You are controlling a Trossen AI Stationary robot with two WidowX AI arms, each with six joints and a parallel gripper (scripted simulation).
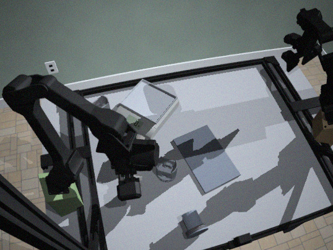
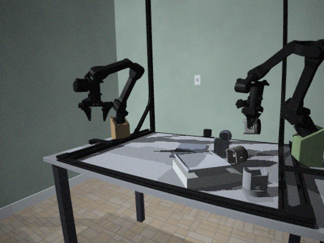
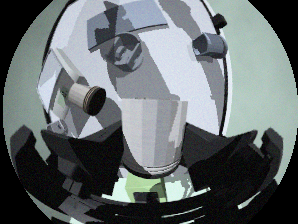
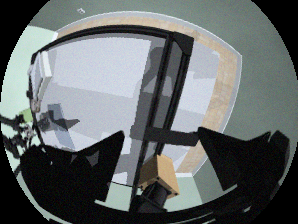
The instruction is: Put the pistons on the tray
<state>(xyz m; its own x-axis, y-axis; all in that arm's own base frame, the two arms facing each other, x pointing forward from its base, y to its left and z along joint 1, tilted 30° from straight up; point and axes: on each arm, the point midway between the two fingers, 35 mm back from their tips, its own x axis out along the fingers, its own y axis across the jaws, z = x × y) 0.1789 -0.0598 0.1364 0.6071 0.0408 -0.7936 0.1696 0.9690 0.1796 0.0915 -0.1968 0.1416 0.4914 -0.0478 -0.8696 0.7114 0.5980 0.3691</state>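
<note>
Right now my left hand is 330 mm short of the white scale, 130 mm to the left of it and 110 mm above it. Round my left hand: flat steel tray: 280 mm to the right, 160 mm below, 70 mm ahead.
</note>
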